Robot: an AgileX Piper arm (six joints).
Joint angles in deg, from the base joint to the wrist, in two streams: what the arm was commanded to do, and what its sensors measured. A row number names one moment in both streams.
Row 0, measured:
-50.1, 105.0, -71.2, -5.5, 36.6, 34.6
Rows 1 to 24, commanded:
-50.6, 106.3, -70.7, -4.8, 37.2, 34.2
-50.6, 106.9, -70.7, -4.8, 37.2, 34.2
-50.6, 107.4, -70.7, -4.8, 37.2, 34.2
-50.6, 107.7, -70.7, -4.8, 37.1, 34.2
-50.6, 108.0, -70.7, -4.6, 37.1, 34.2
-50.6, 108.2, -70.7, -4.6, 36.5, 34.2
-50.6, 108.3, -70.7, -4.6, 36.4, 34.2
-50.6, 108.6, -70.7, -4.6, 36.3, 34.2
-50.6, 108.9, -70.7, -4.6, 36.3, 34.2
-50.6, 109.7, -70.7, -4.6, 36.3, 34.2
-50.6, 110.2, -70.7, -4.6, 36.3, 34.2
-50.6, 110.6, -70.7, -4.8, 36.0, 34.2
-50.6, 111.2, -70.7, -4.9, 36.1, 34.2
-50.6, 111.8, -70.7, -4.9, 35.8, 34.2
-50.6, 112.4, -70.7, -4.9, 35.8, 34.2
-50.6, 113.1, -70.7, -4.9, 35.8, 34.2
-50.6, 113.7, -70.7, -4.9, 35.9, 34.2
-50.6, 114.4, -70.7, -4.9, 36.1, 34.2
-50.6, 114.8, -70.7, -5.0, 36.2, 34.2
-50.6, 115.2, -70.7, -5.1, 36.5, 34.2
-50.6, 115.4, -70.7, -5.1, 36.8, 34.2
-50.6, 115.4, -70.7, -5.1, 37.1, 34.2
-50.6, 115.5, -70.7, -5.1, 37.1, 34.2
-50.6, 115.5, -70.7, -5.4, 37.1, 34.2
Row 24, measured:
-50.1, 110.7, -72.5, -4.8, 38.2, 34.6
